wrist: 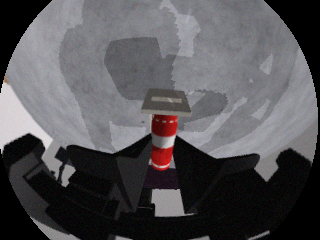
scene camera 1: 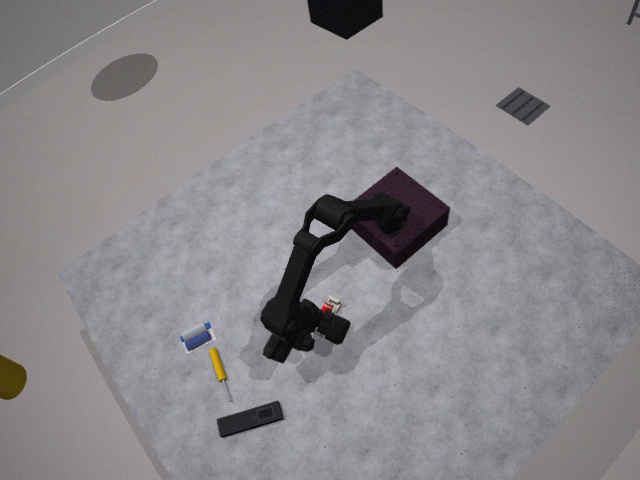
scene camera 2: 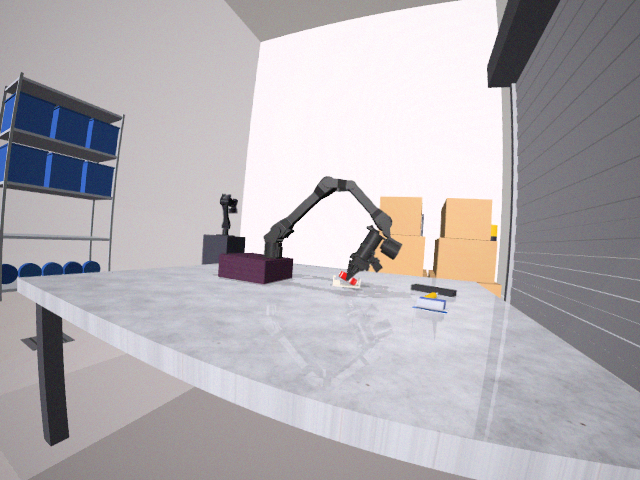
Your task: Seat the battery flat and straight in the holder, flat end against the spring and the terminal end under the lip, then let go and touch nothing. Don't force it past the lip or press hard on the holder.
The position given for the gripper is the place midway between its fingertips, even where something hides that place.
In view: the gripper (scene camera 1: 325,315), a battery (wrist: 164,127) and a black remote (scene camera 1: 261,415).
The gripper also shows in the wrist view (wrist: 162,137) and in scene camera 2 (scene camera 2: 346,280).
